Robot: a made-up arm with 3 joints. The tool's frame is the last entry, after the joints.
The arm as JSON. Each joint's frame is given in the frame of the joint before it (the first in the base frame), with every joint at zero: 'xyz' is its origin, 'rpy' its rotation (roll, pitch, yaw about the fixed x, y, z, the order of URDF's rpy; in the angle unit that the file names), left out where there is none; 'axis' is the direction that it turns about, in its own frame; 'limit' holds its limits. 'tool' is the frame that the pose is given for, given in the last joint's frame.
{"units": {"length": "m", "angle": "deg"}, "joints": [
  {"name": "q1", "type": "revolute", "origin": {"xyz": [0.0, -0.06, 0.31], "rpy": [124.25, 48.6, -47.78]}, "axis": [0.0, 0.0, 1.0], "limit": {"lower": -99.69, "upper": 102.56}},
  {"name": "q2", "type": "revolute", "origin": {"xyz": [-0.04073, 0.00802, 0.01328], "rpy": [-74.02, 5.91, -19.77]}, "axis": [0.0, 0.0, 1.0], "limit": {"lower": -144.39, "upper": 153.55}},
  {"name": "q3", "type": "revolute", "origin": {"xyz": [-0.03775, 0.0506, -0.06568], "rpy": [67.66, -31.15, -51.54]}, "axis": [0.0, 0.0, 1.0], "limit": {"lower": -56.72, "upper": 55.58}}
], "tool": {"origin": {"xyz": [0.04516, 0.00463, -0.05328], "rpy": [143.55, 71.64, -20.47]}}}
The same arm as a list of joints. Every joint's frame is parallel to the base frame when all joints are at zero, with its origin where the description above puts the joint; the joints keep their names.
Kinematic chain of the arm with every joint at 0, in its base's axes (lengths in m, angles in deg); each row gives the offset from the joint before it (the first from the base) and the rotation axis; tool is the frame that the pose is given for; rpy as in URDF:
q1: xyz 0 -0.06 0.31 axis -0.895826 -0.242807 -0.372211
q2: xyz -0.03 0.01 0.03 axis -0.089104 -0.988348 0.123406
q3: xyz 0.03 0.07 0.05 axis -0.820159 -0.187691 0.540473
tool: xyz 0.03 -0.02 -0.06 rpy -48.36 50.78 8.46
Joint limits (deg, base to tool): -99.69..102.56 -144.39..153.55 -56.72..55.58

